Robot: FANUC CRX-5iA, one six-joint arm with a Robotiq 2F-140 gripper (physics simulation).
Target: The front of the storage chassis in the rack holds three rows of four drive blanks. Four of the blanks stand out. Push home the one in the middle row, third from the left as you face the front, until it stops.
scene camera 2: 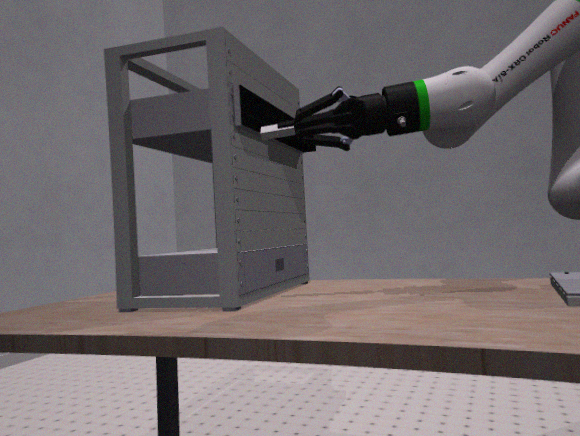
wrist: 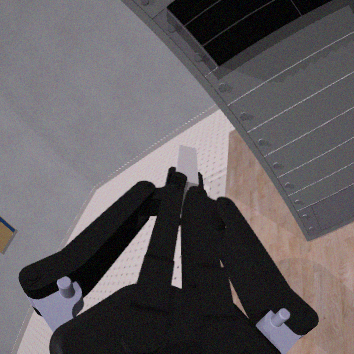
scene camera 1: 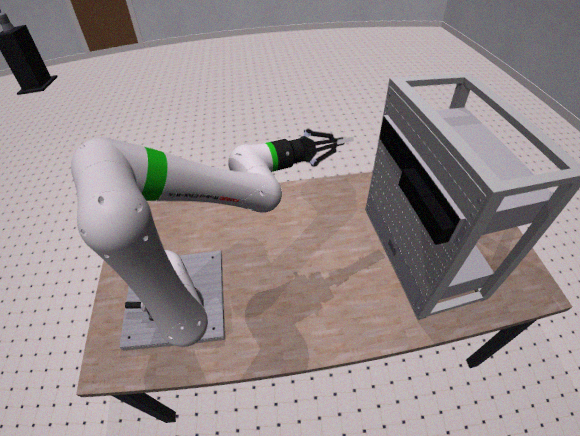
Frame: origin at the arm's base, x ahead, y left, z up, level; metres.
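Seen in the pictures: gripper, fingertip midpoint: [scene camera 2: 261, 133] [wrist: 184, 159] [scene camera 1: 351, 139].
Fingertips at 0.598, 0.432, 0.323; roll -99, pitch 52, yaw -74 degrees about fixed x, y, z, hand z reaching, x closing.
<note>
A point is followed by its place in that frame, as x, y, z.
The black front of the storage chassis [scene camera 1: 432, 207] @[0.719, 0.012, 0.417] [scene camera 2: 257, 107] @[0.696, 0.285, 0.419] [wrist: 227, 30] @[0.683, 0.347, 0.388] sits high in the grey rack [scene camera 1: 459, 260] @[0.794, -0.080, 0.317] [scene camera 2: 225, 200] @[0.704, 0.416, 0.201] [wrist: 235, 102] @[0.691, 0.392, 0.312]. In scene camera 1 a black block stands out from its part nearer the camera. Thin lines divide the black face in the wrist view, where it is cut off by the top edge. The single blanks, including the middle-row third one, cannot be told apart. My gripper [scene camera 1: 346, 140] @[0.598, 0.432, 0.323] [scene camera 2: 274, 131] @[0.598, 0.432, 0.323] [wrist: 184, 159] @[0.598, 0.432, 0.323] is shut and empty, its pale fingertips together. It is in front of the rack, with a gap to it in scene camera 1.
Grey panels with screws [scene camera 2: 270, 200] @[0.724, 0.205, 0.209] [wrist: 300, 120] @[0.701, 0.335, 0.247] cover the rack front below the chassis. The rack stands on the wooden table [scene camera 1: 360, 330] @[0.583, -0.101, -0.027] [scene camera 2: 350, 320] @[0.422, 0.462, -0.027] [wrist: 335, 255] @[0.646, 0.353, -0.027]. The arm's base plate [scene camera 1: 215, 300] @[0.113, 0.018, -0.001] [scene camera 2: 572, 295] @[0.104, 0.229, -0.008] is at the table's other end. A black pedestal [scene camera 1: 27, 57] stands on the floor behind.
</note>
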